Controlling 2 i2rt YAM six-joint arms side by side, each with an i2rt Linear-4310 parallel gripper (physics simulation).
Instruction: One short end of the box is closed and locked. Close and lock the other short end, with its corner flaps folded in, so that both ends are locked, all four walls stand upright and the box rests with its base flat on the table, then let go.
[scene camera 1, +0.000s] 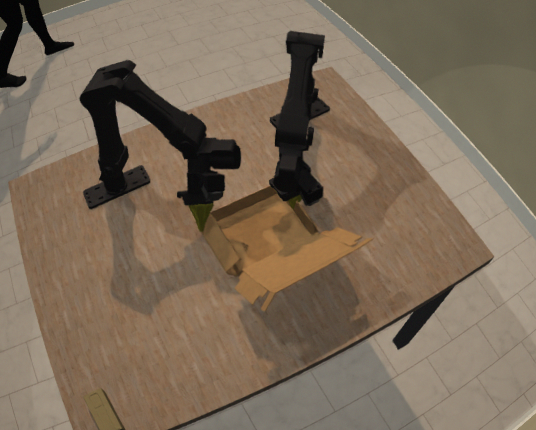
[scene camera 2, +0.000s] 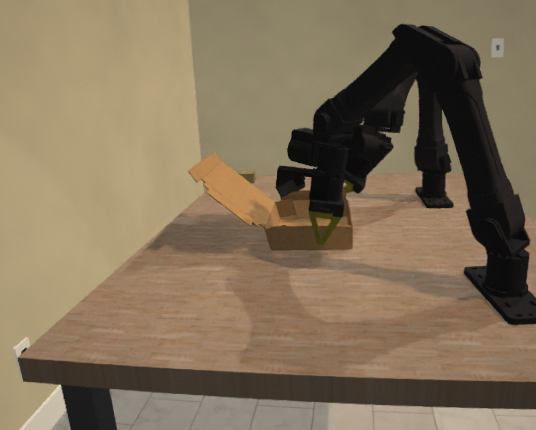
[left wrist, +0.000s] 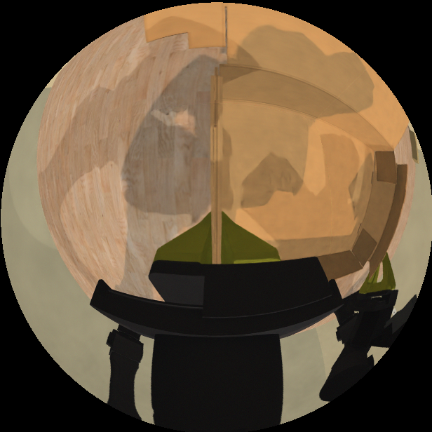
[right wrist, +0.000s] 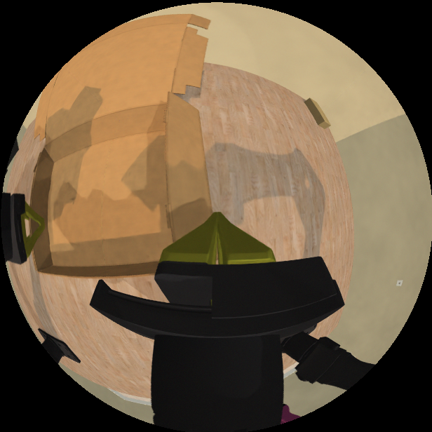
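Seen in the pictures: left gripper, between the fingertips: (scene camera 1: 293, 206) (scene camera 2: 320, 243); right gripper, between the fingertips: (scene camera 1: 201, 231); left arm's base, origin of its link: (scene camera 2: 504, 294); right arm's base, origin of its link: (scene camera 1: 116, 187) (scene camera 2: 433, 198).
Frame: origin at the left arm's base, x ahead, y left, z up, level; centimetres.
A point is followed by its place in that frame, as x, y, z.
The open cardboard box (scene camera 1: 265, 230) {29.6, -34.7, 0.2} (right wrist: 105, 200) rests on the table. Its locked short wall (scene camera 2: 290, 238) {34.4, -25.0, 2.8} (left wrist: 216, 125) stands upright. My left gripper (scene camera 1: 295, 201) {28.2, -24.6, 1.5} (scene camera 2: 321, 242) {28.2, -24.6, 1.5} (left wrist: 216, 217) is shut on this wall. The other short end's outer panel (scene camera 1: 222, 247) {30.8, -48.5, 6.3} (right wrist: 187, 170) is bent inward and slopes over the box, its tabbed edge inside. The corner flaps there are mostly hidden beneath it. My right gripper (scene camera 1: 202, 230) {23.2, -50.1, 5.1} (left wrist: 381, 245) (right wrist: 216, 217) is shut and empty, its tips at this panel's outer side; exact contact is unclear.
The lid (scene camera 1: 300, 265) {47.9, -38.7, 12.8} (scene camera 2: 235, 192) {46.1, -34.2, 11.0} (right wrist: 130, 70) stands open, leaning outward away from the arm bases, with its side flaps spread. A small tan block (scene camera 1: 103, 410) {50.1, -94.0, 3.3} (scene camera 2: 246, 176) {47.6, -91.9, 2.5} (right wrist: 317, 113) lies near a table edge. Both arms reach over the box from the same side.
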